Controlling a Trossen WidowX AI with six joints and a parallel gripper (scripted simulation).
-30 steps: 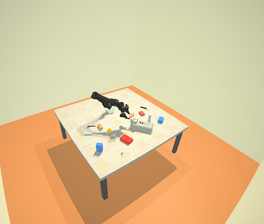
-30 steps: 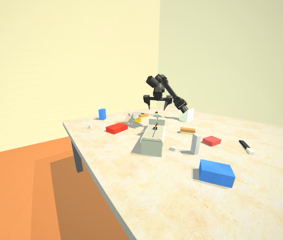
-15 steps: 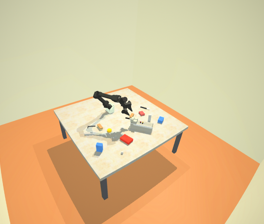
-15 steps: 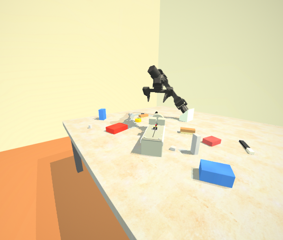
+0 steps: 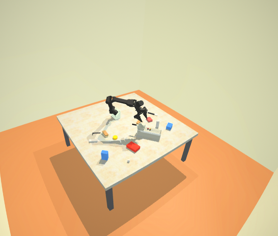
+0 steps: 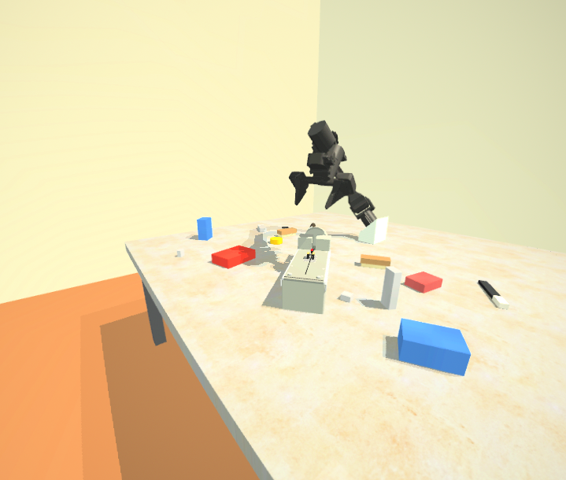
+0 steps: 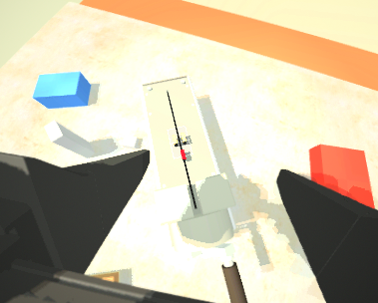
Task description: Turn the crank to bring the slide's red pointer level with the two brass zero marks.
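Right now my gripper tip is 8 cm past the crank, 6 cm to the left of it and 9 cm above it. From my gripper tip the other things lie so: brown crank handle 9 cm behind, 7 cm to the right, 8 cm below; then red pointer 3 cm ahead, 4 cm to the left, 11 cm below; then small red block 18 cm behind, 25 cm to the left, 18 cm below.
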